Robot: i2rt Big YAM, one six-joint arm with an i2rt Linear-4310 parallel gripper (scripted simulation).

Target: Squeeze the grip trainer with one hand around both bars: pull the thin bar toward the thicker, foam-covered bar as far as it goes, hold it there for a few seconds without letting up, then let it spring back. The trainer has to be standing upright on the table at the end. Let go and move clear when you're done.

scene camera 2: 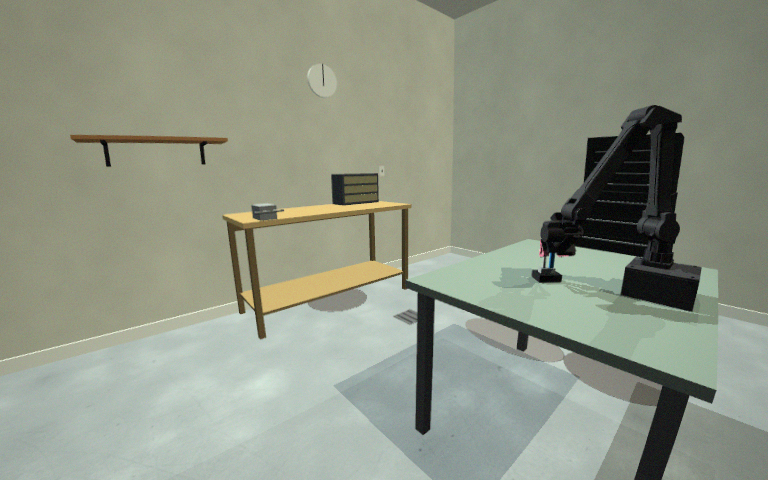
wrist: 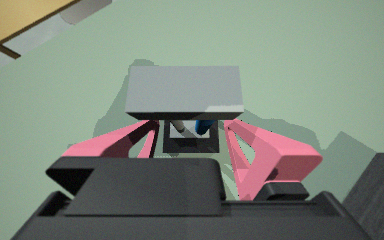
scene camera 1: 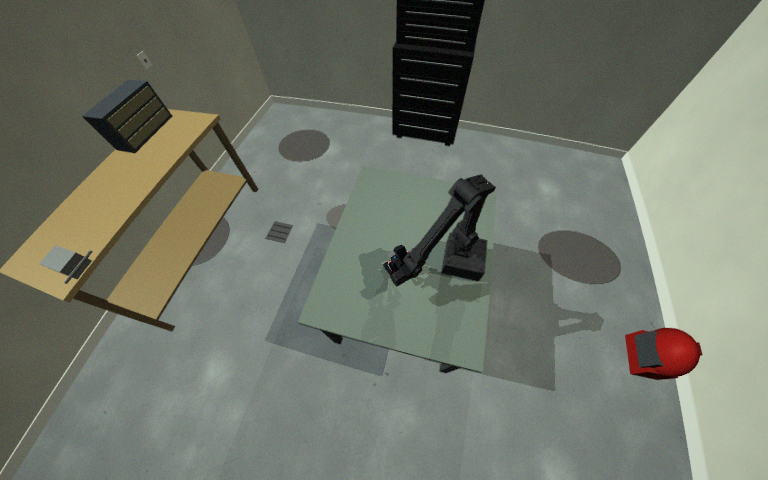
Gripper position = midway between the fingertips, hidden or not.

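Observation:
My gripper (wrist: 191,119) in sight, grip trainer (wrist: 198,95) too.

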